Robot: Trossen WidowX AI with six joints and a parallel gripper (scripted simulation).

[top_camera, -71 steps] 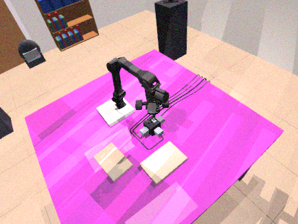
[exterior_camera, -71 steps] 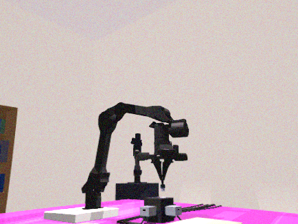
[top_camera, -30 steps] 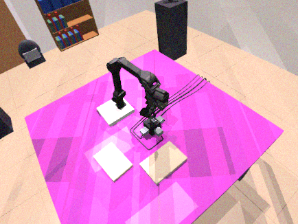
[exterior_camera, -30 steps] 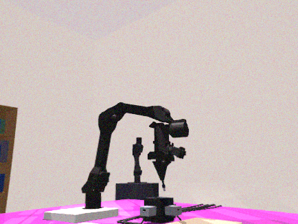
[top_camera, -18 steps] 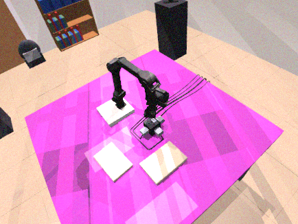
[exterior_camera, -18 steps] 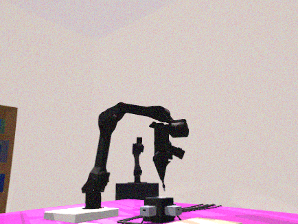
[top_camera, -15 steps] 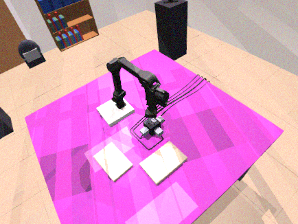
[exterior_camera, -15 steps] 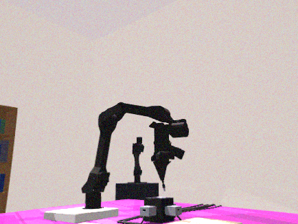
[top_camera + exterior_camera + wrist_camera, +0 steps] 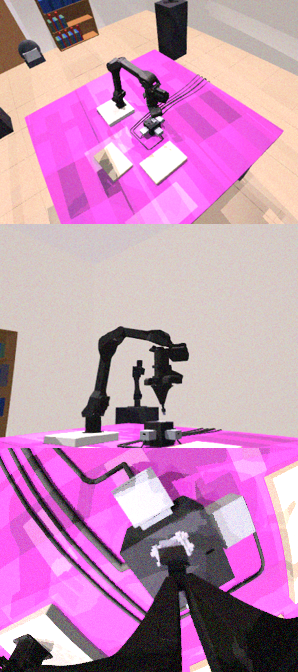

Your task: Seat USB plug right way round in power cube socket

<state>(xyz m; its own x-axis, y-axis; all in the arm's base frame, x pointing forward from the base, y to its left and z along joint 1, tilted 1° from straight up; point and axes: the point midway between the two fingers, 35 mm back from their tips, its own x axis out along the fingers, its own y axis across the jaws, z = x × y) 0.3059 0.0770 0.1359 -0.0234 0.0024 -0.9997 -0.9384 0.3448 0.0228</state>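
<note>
The USB plug is 20 mm below my gripper tip.
</note>
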